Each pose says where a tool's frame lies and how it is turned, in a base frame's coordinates. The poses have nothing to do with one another.
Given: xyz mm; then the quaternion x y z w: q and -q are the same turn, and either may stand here.
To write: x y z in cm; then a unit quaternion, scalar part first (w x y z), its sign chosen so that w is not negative. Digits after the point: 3 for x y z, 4 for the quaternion.
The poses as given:
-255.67, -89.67, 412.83, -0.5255, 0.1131, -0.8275, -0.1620
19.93, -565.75, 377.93, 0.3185, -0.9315, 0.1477, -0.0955
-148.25, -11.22, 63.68, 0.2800, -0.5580, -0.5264, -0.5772
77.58, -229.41, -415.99, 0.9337, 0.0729, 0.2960, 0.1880
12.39, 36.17, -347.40, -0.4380, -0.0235, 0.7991, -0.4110
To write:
-25.567, -8.967, 41.283, 0.1620, 0.5255, -0.1131, 0.8275
1.993, -56.575, 37.793, 0.0955, -0.3185, 0.9315, -0.1477
-14.825, -1.122, 6.368, 0.5772, -0.2800, 0.5580, 0.5264
7.758, -22.941, -41.599, 0.1880, 0.9337, 0.0729, 0.2960
1.239, 3.617, -34.740, 0.4110, 0.4380, 0.0235, -0.7991

